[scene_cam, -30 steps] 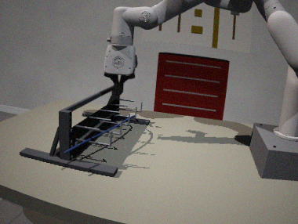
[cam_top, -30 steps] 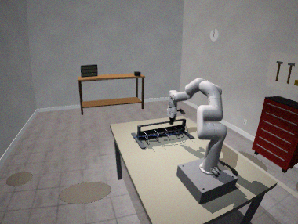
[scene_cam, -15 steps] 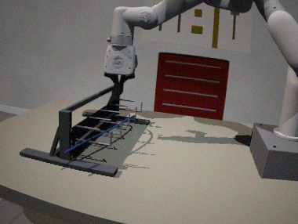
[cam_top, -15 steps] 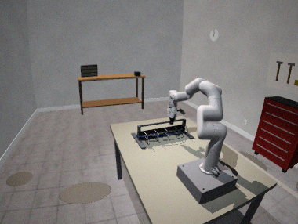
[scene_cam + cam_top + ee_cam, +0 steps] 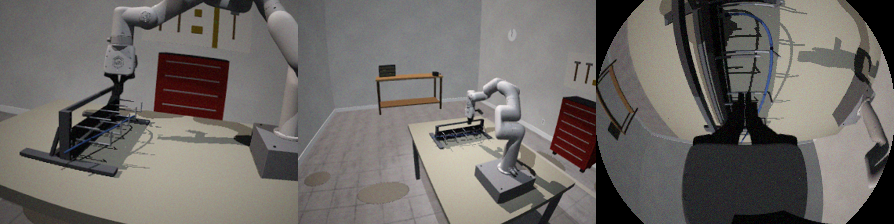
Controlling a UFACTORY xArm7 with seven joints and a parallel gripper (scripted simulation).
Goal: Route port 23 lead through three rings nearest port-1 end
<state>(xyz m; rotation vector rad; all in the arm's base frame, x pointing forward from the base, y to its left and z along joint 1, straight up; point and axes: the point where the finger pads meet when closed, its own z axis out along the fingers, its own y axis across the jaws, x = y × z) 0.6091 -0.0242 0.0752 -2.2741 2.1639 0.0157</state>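
The rack lies 100 mm below my hand, 60 mm ahead of it and 50 mm to the left of it.
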